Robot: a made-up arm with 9 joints. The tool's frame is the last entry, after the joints.
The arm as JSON. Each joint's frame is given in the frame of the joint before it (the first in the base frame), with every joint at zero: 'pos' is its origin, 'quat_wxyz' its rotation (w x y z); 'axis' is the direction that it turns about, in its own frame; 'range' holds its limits. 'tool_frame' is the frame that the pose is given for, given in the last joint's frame.
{
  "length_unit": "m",
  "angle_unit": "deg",
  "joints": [
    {
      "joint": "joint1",
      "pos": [
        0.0,
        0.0,
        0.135
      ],
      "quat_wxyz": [
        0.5,
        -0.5,
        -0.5,
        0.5
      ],
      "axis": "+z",
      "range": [
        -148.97,
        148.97
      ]
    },
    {
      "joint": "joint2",
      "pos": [
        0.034,
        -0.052,
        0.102
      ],
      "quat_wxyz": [
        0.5,
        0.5,
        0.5,
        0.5
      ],
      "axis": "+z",
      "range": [
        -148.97,
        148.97
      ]
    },
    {
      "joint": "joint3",
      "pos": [
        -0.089,
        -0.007,
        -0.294
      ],
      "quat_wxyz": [
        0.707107,
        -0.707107,
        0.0,
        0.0
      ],
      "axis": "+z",
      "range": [
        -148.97,
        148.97
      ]
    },
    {
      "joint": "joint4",
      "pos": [
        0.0,
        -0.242,
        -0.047
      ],
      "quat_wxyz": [
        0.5,
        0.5,
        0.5,
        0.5
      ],
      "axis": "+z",
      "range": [
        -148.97,
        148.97
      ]
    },
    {
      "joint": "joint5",
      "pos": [
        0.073,
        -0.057,
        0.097
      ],
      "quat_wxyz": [
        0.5,
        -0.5,
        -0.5,
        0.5
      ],
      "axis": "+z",
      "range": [
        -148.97,
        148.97
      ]
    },
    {
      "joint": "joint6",
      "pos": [
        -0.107,
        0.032,
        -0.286
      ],
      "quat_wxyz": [
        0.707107,
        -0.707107,
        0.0,
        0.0
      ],
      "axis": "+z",
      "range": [
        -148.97,
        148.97
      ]
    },
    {
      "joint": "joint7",
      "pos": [
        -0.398,
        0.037,
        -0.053
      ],
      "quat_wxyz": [
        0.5,
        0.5,
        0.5,
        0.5
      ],
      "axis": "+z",
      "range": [
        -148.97,
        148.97
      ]
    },
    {
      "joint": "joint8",
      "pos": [
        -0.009,
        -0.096,
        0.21
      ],
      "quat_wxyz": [
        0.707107,
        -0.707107,
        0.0,
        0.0
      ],
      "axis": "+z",
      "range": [
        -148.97,
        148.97
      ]
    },
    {
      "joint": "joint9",
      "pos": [
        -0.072,
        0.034,
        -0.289
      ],
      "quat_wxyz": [
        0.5,
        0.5,
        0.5,
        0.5
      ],
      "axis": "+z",
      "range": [
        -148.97,
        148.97
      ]
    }
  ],
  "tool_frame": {
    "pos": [
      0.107,
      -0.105,
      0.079
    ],
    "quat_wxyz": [
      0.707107,
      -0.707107,
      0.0,
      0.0
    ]
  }
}
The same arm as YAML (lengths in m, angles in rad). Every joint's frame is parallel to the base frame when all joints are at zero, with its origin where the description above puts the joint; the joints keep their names.
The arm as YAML. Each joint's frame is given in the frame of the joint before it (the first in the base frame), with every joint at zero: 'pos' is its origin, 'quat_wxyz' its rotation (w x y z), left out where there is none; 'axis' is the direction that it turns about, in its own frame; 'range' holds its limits. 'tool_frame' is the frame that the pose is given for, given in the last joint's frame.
length_unit: m
angle_unit: rad
joints:
  - joint: joint1
    pos: [0.0, 0.0, 0.135]
    axis: "-x"
    range: [-2.6, 2.6]
  - joint: joint2
    pos: [-0.102, 0.034, 0.052]
    axis: "+y"
    range: [-2.6, 2.6]
  - joint: joint3
    pos: [0.007, -0.294, 0.089]
    axis: "-x"
    range: [-2.6, 2.6]
  - joint: joint4
    pos: [0.047, 0.242, 0.0]
    axis: "-z"
    range: [-2.6, 2.6]
  - joint: joint5
    pos: [0.057, -0.073, -0.097]
    axis: "+y"
    range: [-2.6, 2.6]
  - joint: joint6
    pos: [0.107, -0.286, 0.032]
    axis: "+z"
    range: [-2.6, 2.6]
  - joint: joint7
    pos: [0.398, -0.037, -0.053]
    axis: "-x"
    range: [-2.6, 2.6]
  - joint: joint8
    pos: [-0.21, 0.009, -0.096]
    axis: "+z"
    range: [-2.6, 2.6]
  - joint: joint9
    pos: [0.034, 0.072, -0.289]
    axis: "-y"
    range: [-2.6, 2.6]
tool_frame:
  pos: [0.107, -0.079, -0.105]

